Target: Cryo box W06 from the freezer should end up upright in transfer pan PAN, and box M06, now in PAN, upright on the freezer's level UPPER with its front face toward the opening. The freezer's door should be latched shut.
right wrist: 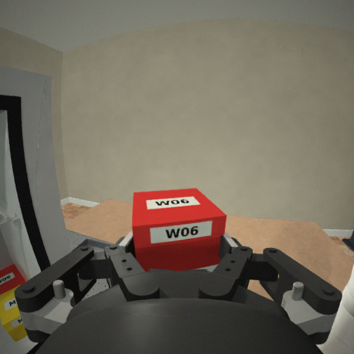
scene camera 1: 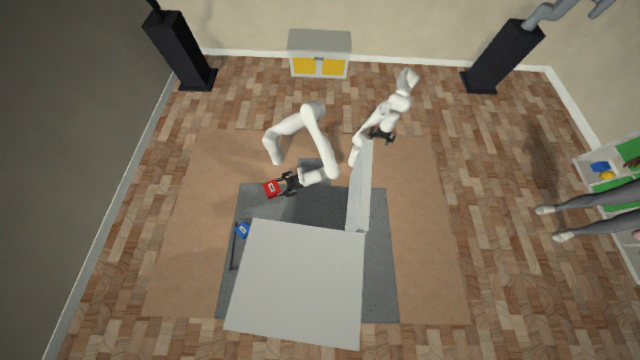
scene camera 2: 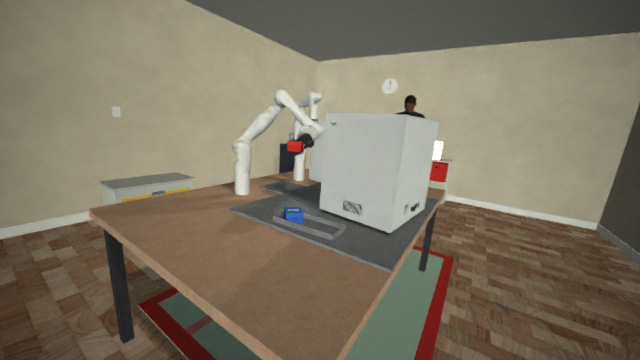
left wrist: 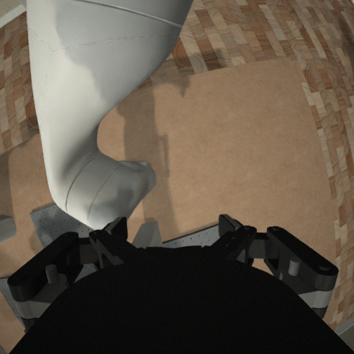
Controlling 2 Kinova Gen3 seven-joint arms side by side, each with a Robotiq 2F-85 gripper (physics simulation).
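Red box W06 (scene camera 1: 271, 188) (scene camera 2: 295, 146) (right wrist: 177, 231) is upright in the air, labels readable in the right wrist view. My right gripper (scene camera 1: 281, 186) (scene camera 2: 301, 143) (right wrist: 177, 242) is shut on it, in front of the freezer (scene camera 1: 305, 280) (scene camera 2: 365, 170) (right wrist: 37, 110). Blue box M06 (scene camera 1: 242, 230) (scene camera 2: 293, 215) sits at one end of the pan PAN (scene camera 1: 232, 250) (scene camera 2: 320, 234), beside the freezer; its label is too small to read. The freezer door (scene camera 1: 359, 192) (scene camera 2: 316, 157) stands open. My left gripper (scene camera 1: 382, 135) (left wrist: 172, 226) is open and empty near the door's free end. Level UPPER's contents are hidden.
In the right wrist view, a red box (right wrist: 10, 280) and a yellow box (right wrist: 11, 312) show low inside the freezer. The right arm (scene camera 1: 320, 140) (left wrist: 90, 110) bends between the grippers. The freezer and pan stand on a dark perforated mat (scene camera 1: 381, 280) (scene camera 2: 370, 250) on the brown table (scene camera 1: 430, 260) (scene camera 2: 225, 270).
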